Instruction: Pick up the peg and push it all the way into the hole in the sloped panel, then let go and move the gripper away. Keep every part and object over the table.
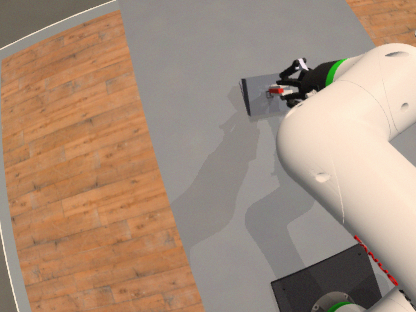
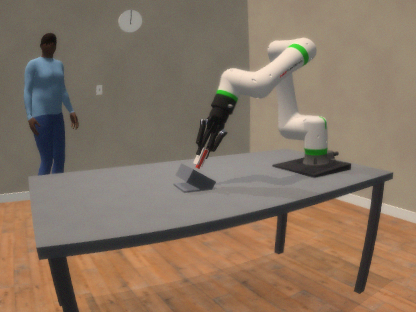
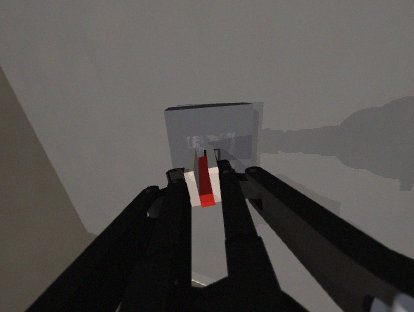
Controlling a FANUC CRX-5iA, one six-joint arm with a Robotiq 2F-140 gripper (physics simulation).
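Places are measured from the arm's base along level axes (x right, y down, z ahead), in centimetres.
Pixels of known places: gripper, fingertip midpoint: [image 1: 274, 89] [image 2: 197, 165] [image 3: 203, 158]; arm's base at its link origin: [image 2: 315, 164].
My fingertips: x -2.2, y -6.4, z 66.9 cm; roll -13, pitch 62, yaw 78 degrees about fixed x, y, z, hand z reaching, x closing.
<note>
For each thing: its top centre in the pictures, then the offset to it from my fingertips. "*": a spot on its surface instead. Level surfaces: height alone.
- red peg at its top centre: [image 3: 185, 197] [image 1: 279, 83] [image 2: 201, 149] dx -0.9, dy -6.3, dz -1.4 cm
- sloped grey panel at its top centre: [image 3: 189, 163] [image 1: 270, 83] [image 2: 193, 165] dx -0.8, dy -0.1, dz +2.0 cm
- hole's dark outline at a spot on its surface: [image 3: 217, 152] [image 1: 269, 96] * dx -0.7, dy +4.0, dz -0.2 cm
- grey table at its surface level: dy +8.6 cm
The red peg [image 1: 276, 90] [image 2: 202, 158] [image 3: 204, 180] is held between the pale fingertips of my gripper [image 1: 283, 90] [image 2: 200, 156] [image 3: 203, 158], which is shut on it. The peg points down toward the sloped grey panel [image 1: 256, 102] [image 2: 196, 176] [image 3: 181, 125], tilted with the gripper. The gripper is over the panel's sloped face. The hole's dark outline [image 1: 269, 94] [image 3: 217, 152] shows close to the peg's far end. The peg and fingers partly hide the hole, and I cannot tell whether the peg's tip is in it.
The panel stands on the grey table [image 1: 175, 65] [image 2: 110, 200]. The robot's dark base plate [image 1: 295, 285] [image 2: 285, 166] is on the table, away from the panel. The white arm [image 1: 340, 150] [image 2: 250, 82] reaches over the table. A person [image 2: 46, 90] stands behind the table.
</note>
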